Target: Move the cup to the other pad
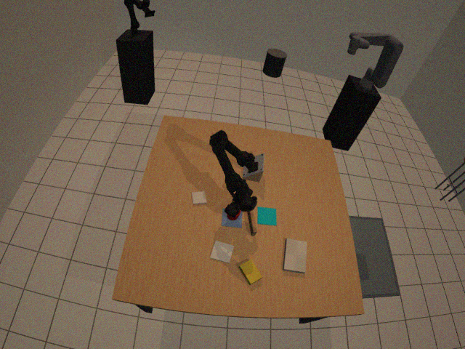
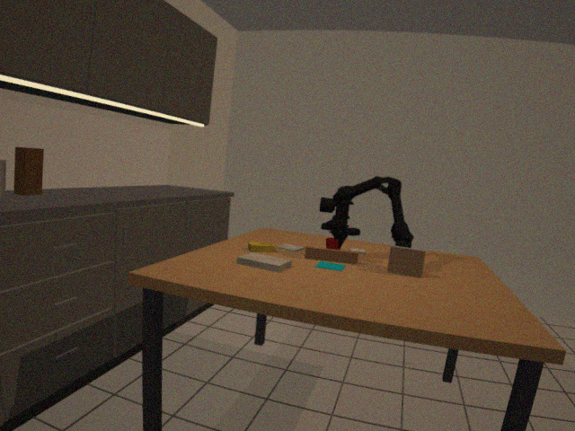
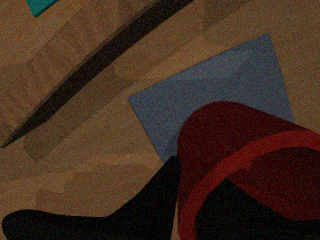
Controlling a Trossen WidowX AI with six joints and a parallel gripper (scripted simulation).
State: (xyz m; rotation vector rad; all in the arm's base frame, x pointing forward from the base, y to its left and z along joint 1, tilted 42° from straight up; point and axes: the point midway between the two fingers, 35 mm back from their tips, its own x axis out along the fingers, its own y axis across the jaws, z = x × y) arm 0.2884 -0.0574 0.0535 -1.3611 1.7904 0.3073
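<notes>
The green marble is 3 cm ahead of my gripper tip, 3 cm to the right of it and 2 cm below it. Round my gripper tip: blue pad 3 cm ahead, 1 cm to the right, 6 cm below; wooden bar 1 cm ahead, 8 cm to the left, 3 cm below; cup 3 cm ahead, 2 cm to the right.
</notes>
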